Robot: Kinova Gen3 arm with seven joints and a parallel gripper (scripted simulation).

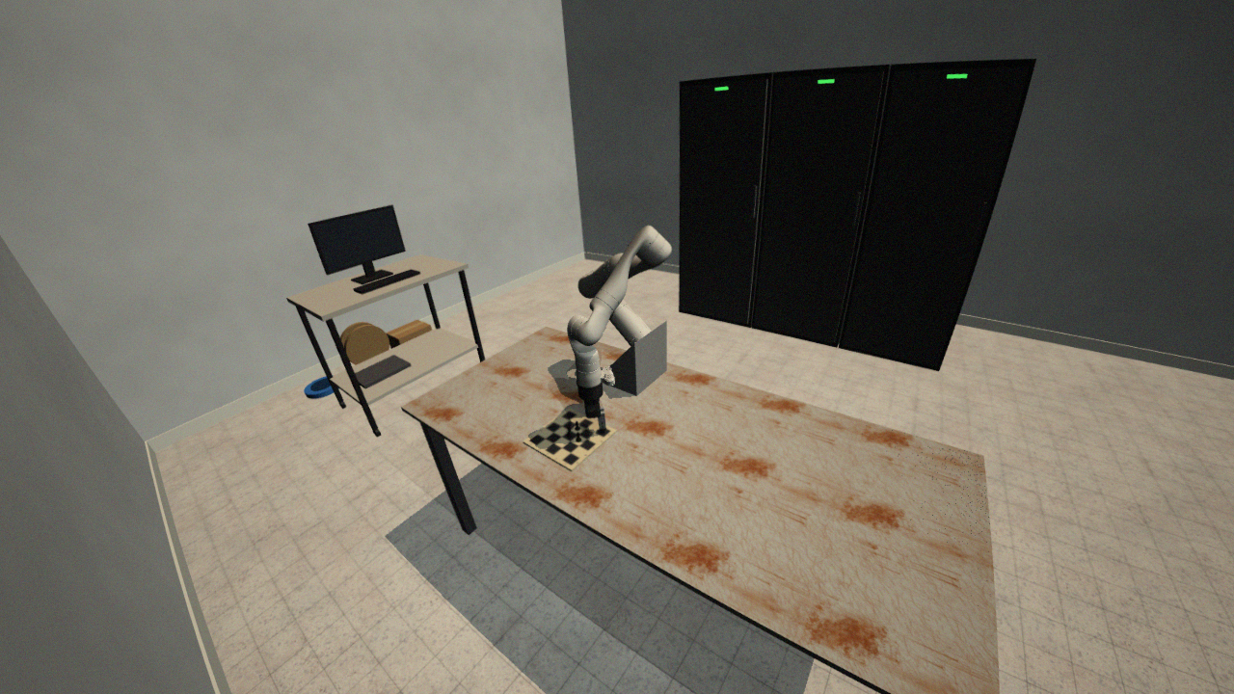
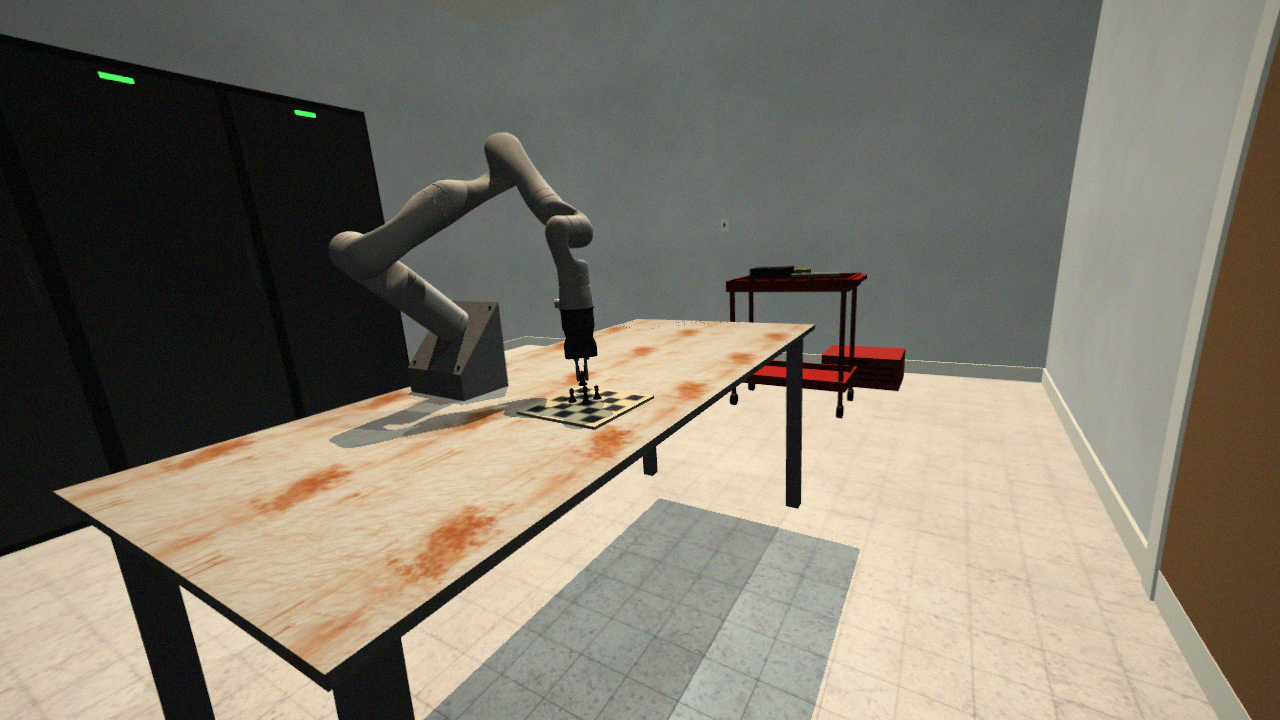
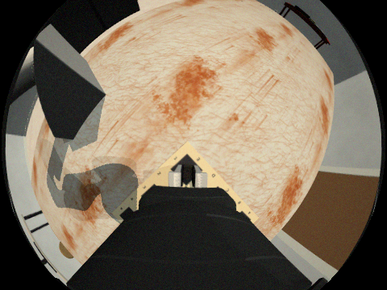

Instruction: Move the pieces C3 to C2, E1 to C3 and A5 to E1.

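My gripper is now 70 mm short of the chessboard, 80 mm to the left of it and 50 mm above it. Round my hand: black piece 10 mm below.
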